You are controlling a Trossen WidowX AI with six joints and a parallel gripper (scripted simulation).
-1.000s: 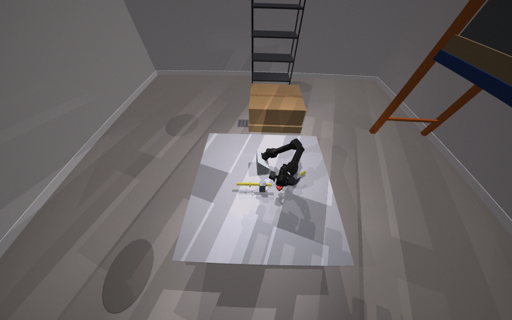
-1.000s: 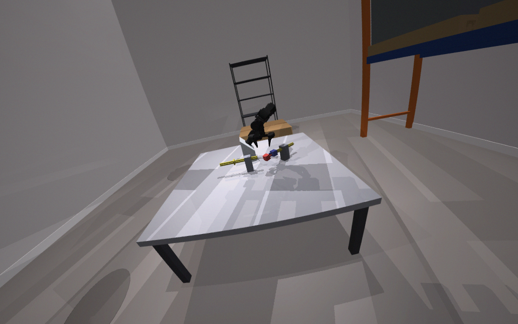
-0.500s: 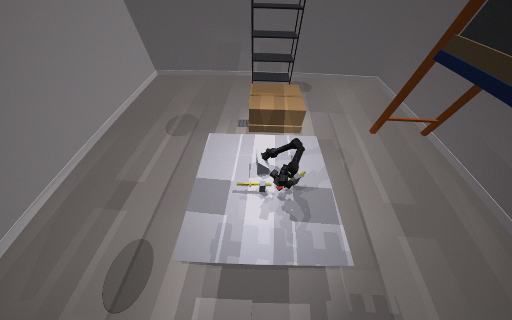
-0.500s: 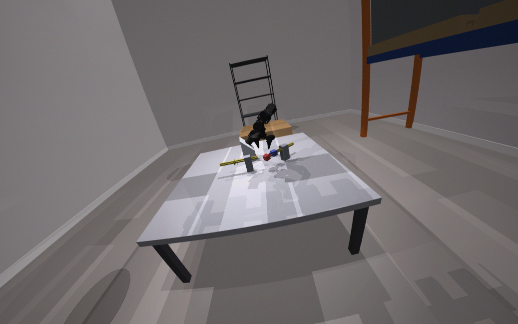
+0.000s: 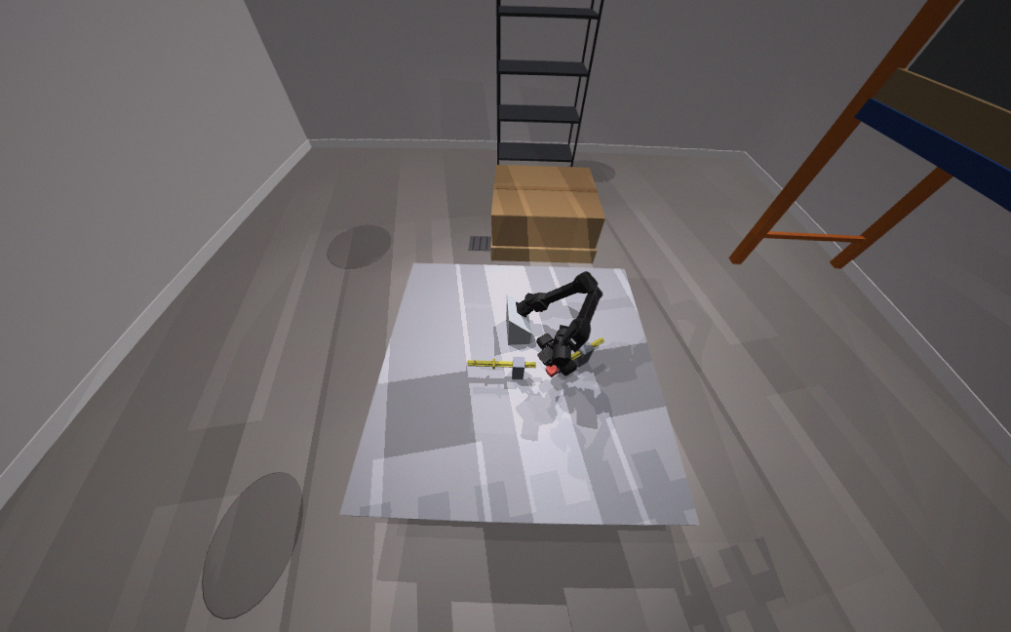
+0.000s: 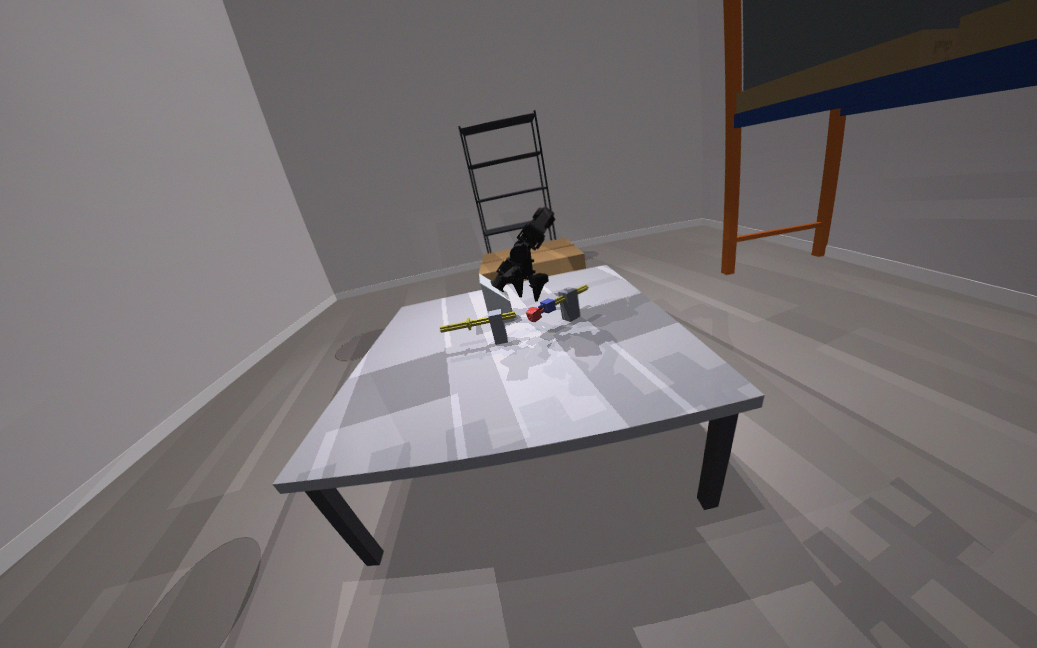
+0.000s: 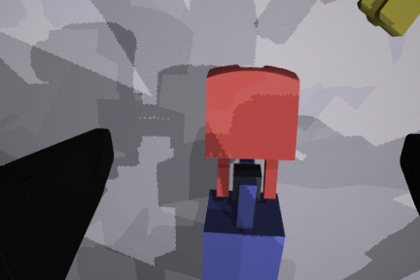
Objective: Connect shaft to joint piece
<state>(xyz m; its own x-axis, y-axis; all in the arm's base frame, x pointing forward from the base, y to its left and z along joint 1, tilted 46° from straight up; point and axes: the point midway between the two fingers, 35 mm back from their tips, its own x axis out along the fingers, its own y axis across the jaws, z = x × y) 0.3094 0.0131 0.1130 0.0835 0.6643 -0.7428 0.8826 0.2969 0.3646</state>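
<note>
Now: gripper tip 10 mm past the red joint piece, 10 mm to the right of it and 70 mm above it.
</note>
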